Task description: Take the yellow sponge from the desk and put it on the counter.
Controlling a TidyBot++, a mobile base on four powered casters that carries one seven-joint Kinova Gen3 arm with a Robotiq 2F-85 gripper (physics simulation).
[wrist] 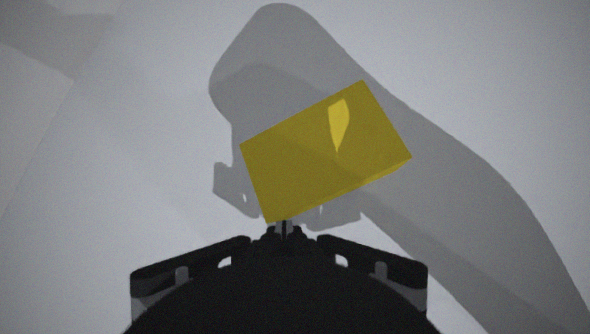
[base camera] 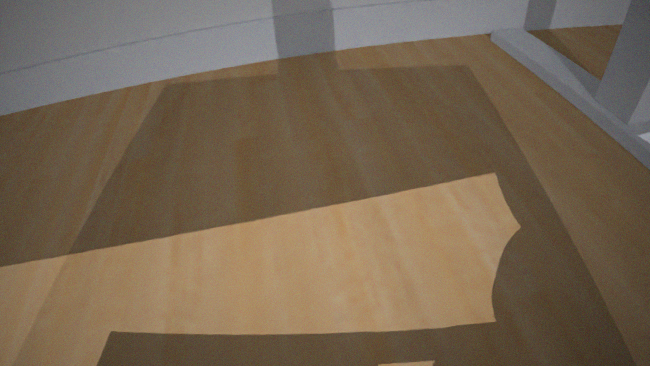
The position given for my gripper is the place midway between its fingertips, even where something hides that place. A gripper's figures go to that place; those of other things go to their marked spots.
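Labels:
I see a yellow sponge (wrist: 345, 141) 13 cm from the lens, while my gripper (wrist: 284, 231) is 18 cm from the lens. Then there is a pale grey desk (wrist: 141, 163); the marked spots on the yellow sponge and the pale grey desk are 25 cm apart. The pale grey desk itself is 30 cm from the lens.

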